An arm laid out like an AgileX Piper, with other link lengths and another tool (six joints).
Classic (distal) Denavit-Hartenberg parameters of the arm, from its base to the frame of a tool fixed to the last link. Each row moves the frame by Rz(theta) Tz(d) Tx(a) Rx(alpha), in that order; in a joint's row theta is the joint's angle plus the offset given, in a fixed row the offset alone. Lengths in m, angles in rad.
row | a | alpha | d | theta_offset
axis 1 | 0 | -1.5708 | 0.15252 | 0
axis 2 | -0.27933 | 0 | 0 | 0.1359
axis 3 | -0.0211 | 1.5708 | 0 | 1.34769
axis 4 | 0 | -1.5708 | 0.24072 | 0
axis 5 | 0 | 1.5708 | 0 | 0
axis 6 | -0.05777 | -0.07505 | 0.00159 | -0.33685
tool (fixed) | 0 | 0 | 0.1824 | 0
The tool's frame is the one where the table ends.
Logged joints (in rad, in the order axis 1, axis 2, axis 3, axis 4, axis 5, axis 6), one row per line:
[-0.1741 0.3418 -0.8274 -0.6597 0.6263 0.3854]
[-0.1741 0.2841 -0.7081 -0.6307 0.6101 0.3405]
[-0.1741 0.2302 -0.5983 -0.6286 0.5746 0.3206]
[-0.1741 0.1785 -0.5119 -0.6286 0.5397 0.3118]
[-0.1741 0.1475 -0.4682 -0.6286 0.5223 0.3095]
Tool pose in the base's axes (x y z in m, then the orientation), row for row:
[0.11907 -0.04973 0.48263 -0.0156 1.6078 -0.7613]
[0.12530 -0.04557 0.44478 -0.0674 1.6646 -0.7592]
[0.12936 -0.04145 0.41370 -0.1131 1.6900 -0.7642]
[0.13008 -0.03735 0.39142 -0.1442 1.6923 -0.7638]
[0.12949 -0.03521 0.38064 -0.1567 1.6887 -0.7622]
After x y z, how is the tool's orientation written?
As a rotation vector, in radians.
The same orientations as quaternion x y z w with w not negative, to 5 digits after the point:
[-0.00681 0.70201 -0.33240 0.62980]
[-0.02919 0.72084 -0.32876 0.60947]
[-0.04876 0.72857 -0.32945 0.59856]
[-0.06212 0.72907 -0.32906 0.59692]
[-0.06754 0.72787 -0.32853 0.59809]

